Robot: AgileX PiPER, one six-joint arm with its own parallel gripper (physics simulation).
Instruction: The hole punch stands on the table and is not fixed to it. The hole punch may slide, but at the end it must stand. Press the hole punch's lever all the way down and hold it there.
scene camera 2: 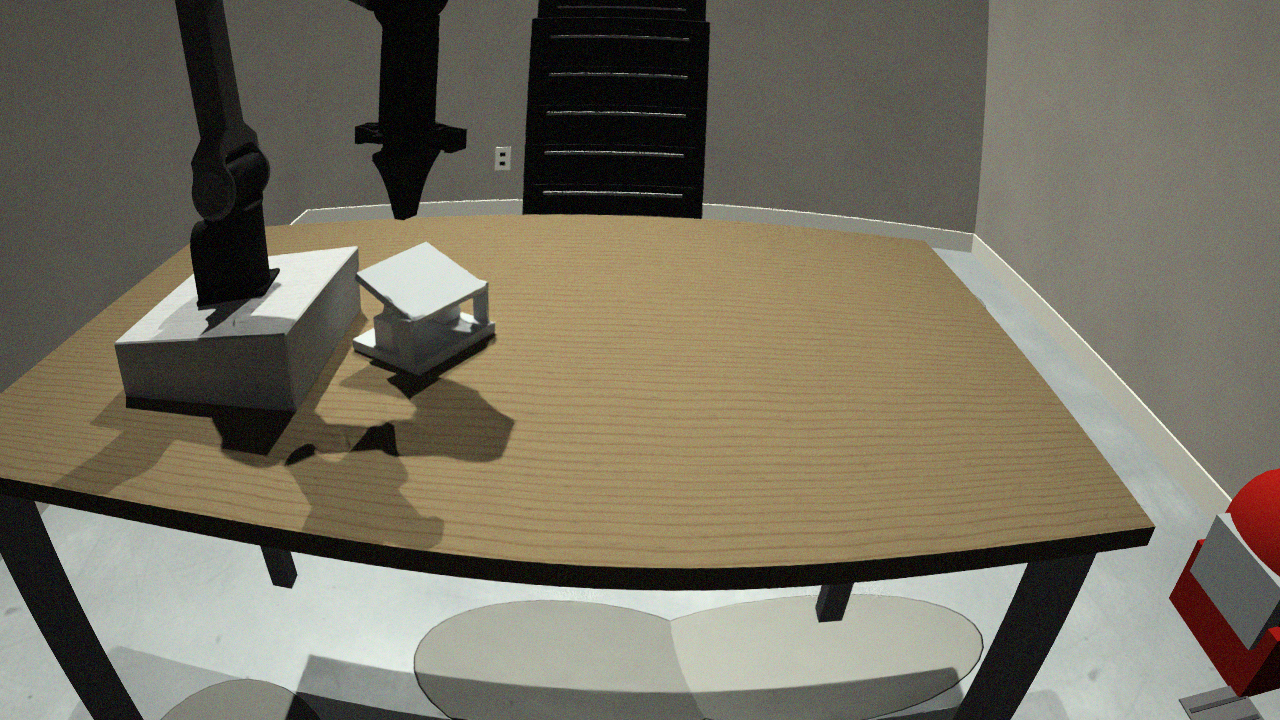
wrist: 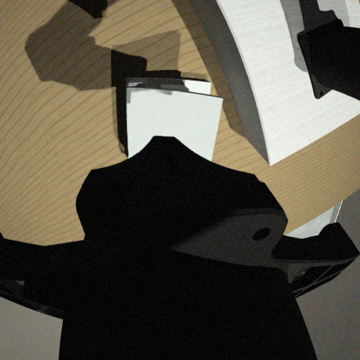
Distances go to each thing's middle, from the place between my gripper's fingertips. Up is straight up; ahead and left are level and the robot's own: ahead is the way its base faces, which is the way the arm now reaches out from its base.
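Flat lever (scene camera 2: 418, 284): my gripper is 30 mm to the right of it, 10 mm short of it and 80 mm above it. White hole punch (wrist: 199, 86): 10 mm ahead of my gripper, 30 mm to the left of it and 100 mm below it.
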